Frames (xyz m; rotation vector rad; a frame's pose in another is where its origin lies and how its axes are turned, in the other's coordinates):
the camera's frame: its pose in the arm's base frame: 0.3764 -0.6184 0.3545 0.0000 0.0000 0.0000
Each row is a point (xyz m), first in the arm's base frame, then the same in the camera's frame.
Working: the arm's base frame: its pose in the camera's frame: -0.3764 0.6184 -0.3545 0.0000 0.0000 0.0000

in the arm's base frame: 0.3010 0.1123 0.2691
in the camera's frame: -0.0754 0.7307 -0.0854
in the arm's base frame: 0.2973 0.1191 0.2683
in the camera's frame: -0.0791 0.7375 -0.0862
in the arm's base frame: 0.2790 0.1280 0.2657
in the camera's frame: -0.0974 0.7464 -0.0888
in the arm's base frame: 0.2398 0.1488 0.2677
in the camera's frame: -0.1366 0.7672 -0.0868
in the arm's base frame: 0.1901 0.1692 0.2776
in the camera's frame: -0.1863 0.7876 -0.0769
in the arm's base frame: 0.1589 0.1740 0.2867
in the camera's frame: -0.2175 0.7924 -0.0678
